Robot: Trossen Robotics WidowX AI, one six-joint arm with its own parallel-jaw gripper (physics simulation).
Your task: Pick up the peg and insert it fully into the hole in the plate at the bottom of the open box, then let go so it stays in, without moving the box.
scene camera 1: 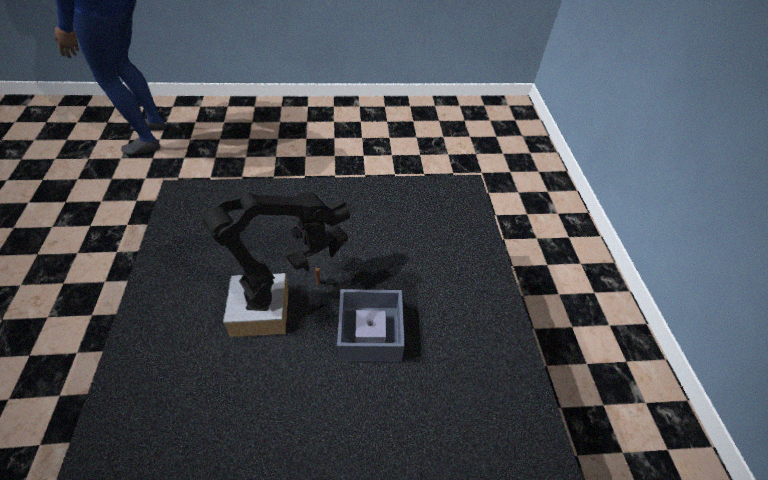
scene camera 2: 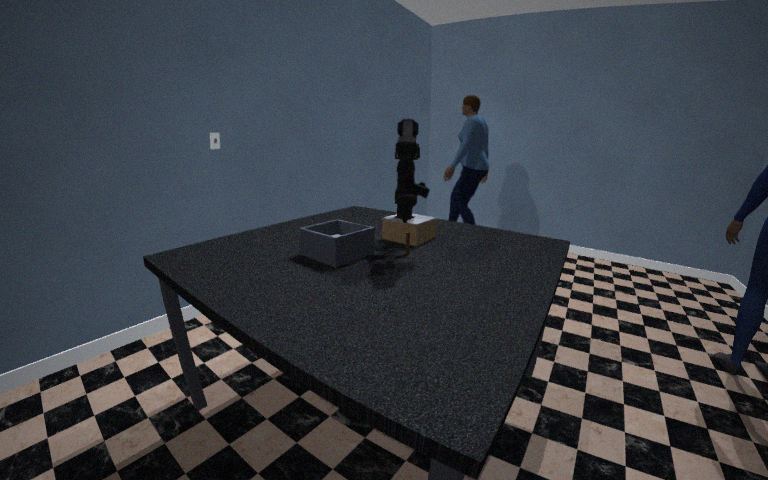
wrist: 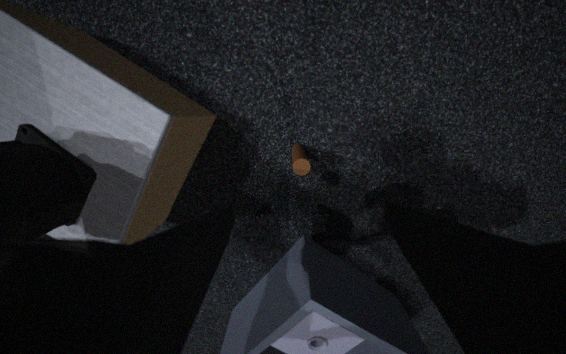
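Seen in the pictures: gripper, fingertip midpoint: (scene camera 1: 319, 263) (scene camera 2: 404, 220) (wrist: 308, 212); arm's base, origin of the base link: (scene camera 1: 259, 301) (wrist: 51, 177).
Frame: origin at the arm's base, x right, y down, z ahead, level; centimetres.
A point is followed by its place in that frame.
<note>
An orange-brown peg (scene camera 1: 317, 276) {z 15.5, x -13.2, y 4.0 cm} (scene camera 2: 407, 243) {z 16.0, x -14.3, y 4.9 cm} (wrist: 301, 166) {z 15.4, x -13.9, y 1.0 cm} stands upright on the dark table between the arm's base and the box. The open grey box (scene camera 1: 370, 352) {z 34.4, x 12.9, y 3.1 cm} (scene camera 2: 322, 247) {z 43.2, x -0.3, y 3.5 cm} (wrist: 355, 280) {z 32.5, x -6.0, y 6.2 cm} stands to the right of the peg in scene camera 1. A pale plate (scene camera 1: 361, 331) {z 31.3, x 6.3, y 3.2 cm} (wrist: 294, 342) {z 31.6, x 5.4, y 3.2 cm} with a round hole (scene camera 1: 370, 323) {z 33.8, x 2.4, y 5.0 cm} (wrist: 317, 343) {z 34.6, x 4.0, y 3.6 cm} lies at its bottom. My gripper (scene camera 1: 318, 253) {z 16.6, x -12.9, y -3.5 cm} (wrist: 308, 212) {z 16.6, x -12.9, y -3.5 cm} is open and empty, high above the peg. In the wrist view the peg shows beyond the line between the dark fingertips. The gripper is hard to make out against the arm in scene camera 2.
The arm's base stands on a block (scene camera 1: 256, 327) {z 0.0, x 6.5, y 4.1 cm} (scene camera 2: 396, 231) {z 7.0, x -1.6, y 4.5 cm} (wrist: 172, 175) {z 6.7, x -3.9, y 4.7 cm} with a white top and tan sides, close to the peg. The box's raised walls surround the plate. The arm casts a shadow on the table (scene camera 1: 283, 407) {z 11.4, x 27.8, y 9.0 cm} (scene camera 2: 396, 333) {z 59.0, x -45.5, y 9.0 cm} near the peg and box.
</note>
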